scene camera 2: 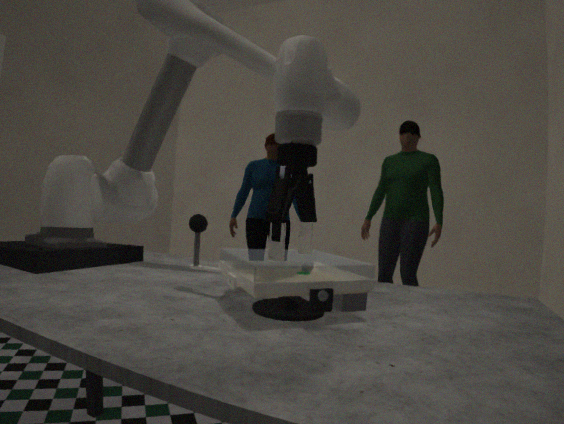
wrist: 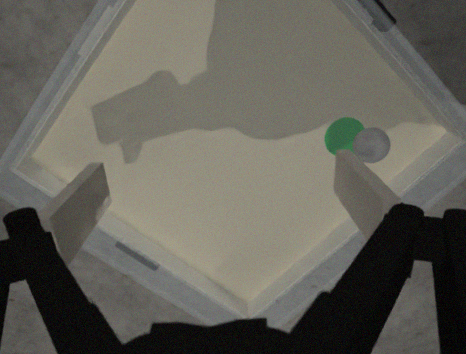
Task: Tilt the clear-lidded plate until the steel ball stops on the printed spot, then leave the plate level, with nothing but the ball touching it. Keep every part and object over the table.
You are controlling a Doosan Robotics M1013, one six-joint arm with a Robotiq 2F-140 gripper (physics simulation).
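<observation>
The clear-lidded plate (scene camera 2: pixel 312 288) (wrist: pixel 292 292) stands on a round black base (scene camera 2: pixel 288 309) and looks slightly tilted, its near corner low in the scene view. The green printed spot (scene camera 2: pixel 303 273) (wrist: pixel 341 134) shows inside, towards the right in the wrist view. The steel ball (wrist: pixel 371 145) overlaps the spot's right edge, its centre off the spot; I cannot make it out in the scene view. My gripper (scene camera 2: pixel 291 256) (wrist: pixel 220 176) is open and empty, pointing down at the lid. Its fingertips look level with the lid top; contact is hard to tell. The right fingertip appears beside the ball and spot.
A black block with a round grey face (scene camera 2: pixel 321 299) and a grey block (scene camera 2: pixel 353 301) sit under the plate's right side. A post with a dark ball (scene camera 2: pixel 198 223) stands behind left on the table (scene camera 2: pixel 150 320). Two people, in blue (scene camera 2: pixel 260 185) and green (scene camera 2: pixel 411 185), stand behind.
</observation>
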